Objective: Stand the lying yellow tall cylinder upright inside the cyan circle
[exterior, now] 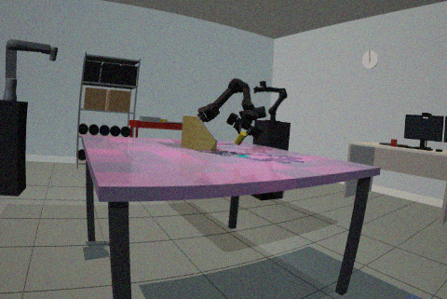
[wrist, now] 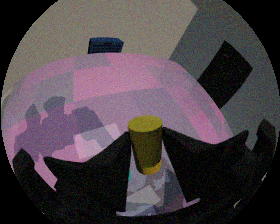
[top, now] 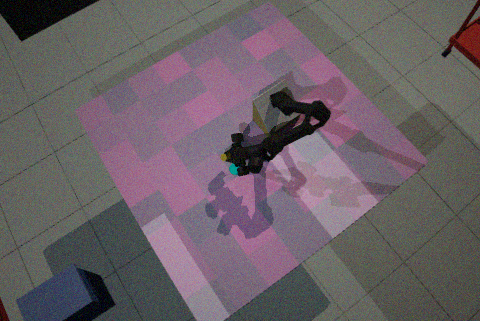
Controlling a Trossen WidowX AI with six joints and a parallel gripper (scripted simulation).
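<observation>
Right now my gripper tip is 110 mm above the cyan circle, 30 mm to the right of it and 30 mm past it. Round my gripper tip: yellow tall cylinder 20 mm below, 10 mm behind.
</observation>
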